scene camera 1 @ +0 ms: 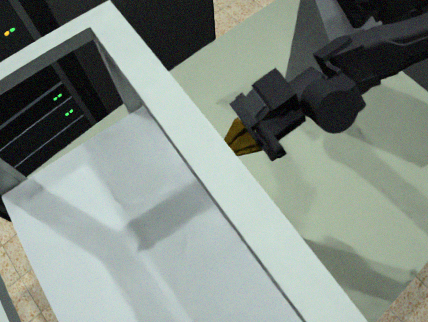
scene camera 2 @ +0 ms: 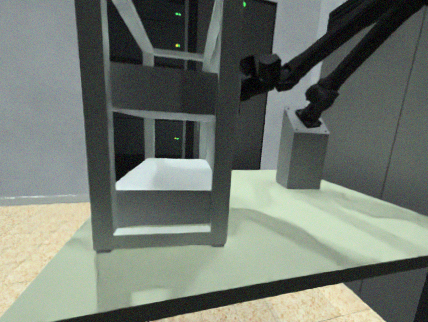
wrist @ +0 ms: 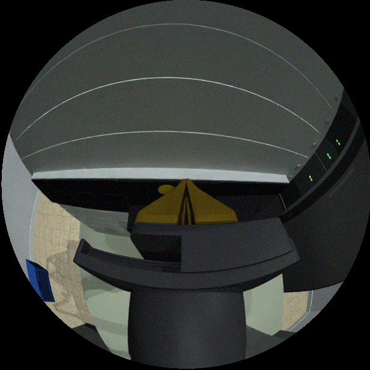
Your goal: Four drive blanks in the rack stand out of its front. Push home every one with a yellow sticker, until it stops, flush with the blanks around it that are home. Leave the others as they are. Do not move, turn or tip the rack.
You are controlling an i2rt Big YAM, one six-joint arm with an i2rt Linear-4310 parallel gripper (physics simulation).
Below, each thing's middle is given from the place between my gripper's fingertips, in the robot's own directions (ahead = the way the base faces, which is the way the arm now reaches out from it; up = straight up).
Right now my hand is 150 mm short of the rack (scene camera 1: 156, 210), 100 mm above it and 50 mm to the right of it.
